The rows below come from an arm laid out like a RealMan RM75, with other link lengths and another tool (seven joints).
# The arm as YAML. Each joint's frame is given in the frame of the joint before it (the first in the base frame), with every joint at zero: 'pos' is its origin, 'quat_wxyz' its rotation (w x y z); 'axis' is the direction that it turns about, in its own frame. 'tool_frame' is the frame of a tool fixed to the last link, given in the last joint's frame.
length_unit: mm
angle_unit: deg
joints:
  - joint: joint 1
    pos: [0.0, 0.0, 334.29]
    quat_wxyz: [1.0, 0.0, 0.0, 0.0]
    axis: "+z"
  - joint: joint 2
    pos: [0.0, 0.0, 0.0]
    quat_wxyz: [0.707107, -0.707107, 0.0, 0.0]
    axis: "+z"
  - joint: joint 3
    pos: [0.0, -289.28, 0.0]
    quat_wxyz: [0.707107, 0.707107, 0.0, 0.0]
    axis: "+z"
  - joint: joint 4
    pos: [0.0, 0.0, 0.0]
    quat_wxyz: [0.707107, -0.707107, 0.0, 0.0]
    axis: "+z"
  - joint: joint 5
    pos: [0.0, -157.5, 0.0]
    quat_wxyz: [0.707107, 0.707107, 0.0, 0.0]
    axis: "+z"
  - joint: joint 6
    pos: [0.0, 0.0, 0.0]
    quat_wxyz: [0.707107, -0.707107, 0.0, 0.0]
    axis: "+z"
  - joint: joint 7
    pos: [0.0, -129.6, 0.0]
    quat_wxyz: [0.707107, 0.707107, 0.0, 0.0]
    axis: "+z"
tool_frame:
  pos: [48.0, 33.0, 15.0]
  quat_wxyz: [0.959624, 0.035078, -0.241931, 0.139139]
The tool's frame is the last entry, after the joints.
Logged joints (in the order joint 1, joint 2, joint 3, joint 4, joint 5, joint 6, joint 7), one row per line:
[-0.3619, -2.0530, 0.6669, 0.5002, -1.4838, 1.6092, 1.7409]
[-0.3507, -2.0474, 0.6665, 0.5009, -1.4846, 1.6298, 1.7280]
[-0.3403, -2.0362, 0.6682, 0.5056, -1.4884, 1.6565, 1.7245]
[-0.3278, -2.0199, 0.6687, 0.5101, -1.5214, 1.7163, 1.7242]
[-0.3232, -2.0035, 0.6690, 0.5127, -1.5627, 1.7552, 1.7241]
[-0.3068, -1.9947, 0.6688, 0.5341, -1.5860, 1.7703, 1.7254]
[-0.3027, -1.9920, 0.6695, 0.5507, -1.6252, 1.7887, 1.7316]
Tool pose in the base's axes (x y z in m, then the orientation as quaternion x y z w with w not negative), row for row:
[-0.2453, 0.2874, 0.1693, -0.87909, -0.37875, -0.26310, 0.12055]
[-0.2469, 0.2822, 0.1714, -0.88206, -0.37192, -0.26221, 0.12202]
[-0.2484, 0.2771, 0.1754, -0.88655, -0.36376, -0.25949, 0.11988]
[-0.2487, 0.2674, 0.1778, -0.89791, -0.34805, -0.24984, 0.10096]
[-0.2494, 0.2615, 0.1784, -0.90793, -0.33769, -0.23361, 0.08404]
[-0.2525, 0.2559, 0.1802, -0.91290, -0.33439, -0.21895, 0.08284]
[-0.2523, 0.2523, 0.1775, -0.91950, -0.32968, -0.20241, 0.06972]
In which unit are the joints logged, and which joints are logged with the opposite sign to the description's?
The joints are logged in radians. Opposite sign: joint 5, joint 7.
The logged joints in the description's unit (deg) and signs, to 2 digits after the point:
[-20.74, -117.63, 38.21, 28.66, 85.02, 92.20, -99.75]
[-20.09, -117.31, 38.19, 28.70, 85.06, 93.38, -99.01]
[-19.50, -116.67, 38.29, 28.97, 85.28, 94.91, -98.81]
[-18.78, -115.73, 38.31, 29.23, 87.17, 98.34, -98.79]
[-18.52, -114.79, 38.33, 29.38, 89.54, 100.57, -98.78]
[-17.58, -114.29, 38.32, 30.60, 90.87, 101.43, -98.86]
[-17.34, -114.13, 38.36, 31.55, 93.12, 102.48, -99.21]

